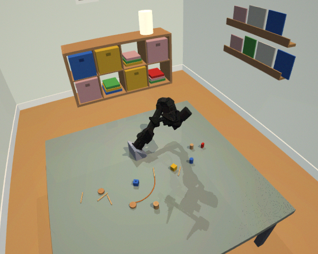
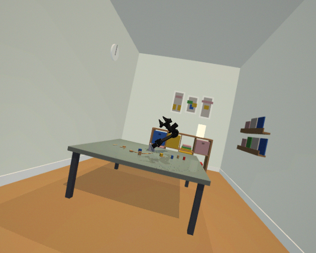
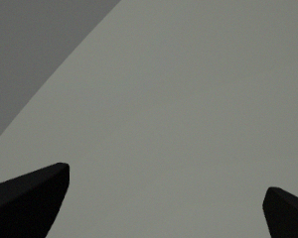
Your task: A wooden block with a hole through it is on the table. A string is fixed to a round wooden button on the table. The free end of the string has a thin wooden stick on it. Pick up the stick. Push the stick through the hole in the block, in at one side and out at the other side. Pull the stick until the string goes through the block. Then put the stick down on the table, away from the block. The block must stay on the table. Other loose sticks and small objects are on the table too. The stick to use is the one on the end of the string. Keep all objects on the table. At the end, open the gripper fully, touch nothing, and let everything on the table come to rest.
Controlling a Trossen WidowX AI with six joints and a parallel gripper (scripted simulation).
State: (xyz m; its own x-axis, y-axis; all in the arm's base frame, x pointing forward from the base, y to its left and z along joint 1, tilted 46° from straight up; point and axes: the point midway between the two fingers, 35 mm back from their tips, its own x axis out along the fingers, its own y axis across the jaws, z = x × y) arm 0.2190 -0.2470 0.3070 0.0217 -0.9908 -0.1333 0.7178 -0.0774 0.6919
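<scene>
The blue cube lies 43 cm below my gripper tip and 17 cm to the right of it. Round my gripper tip: blue cylinder 43 cm below, 22 cm to the left, 5 cm ahead; then yellow cube 43 cm below, 9 cm to the left, 3 cm ahead; then thin wooden stick 45 cm below, 3 cm to the right, 1 cm behind.
</scene>
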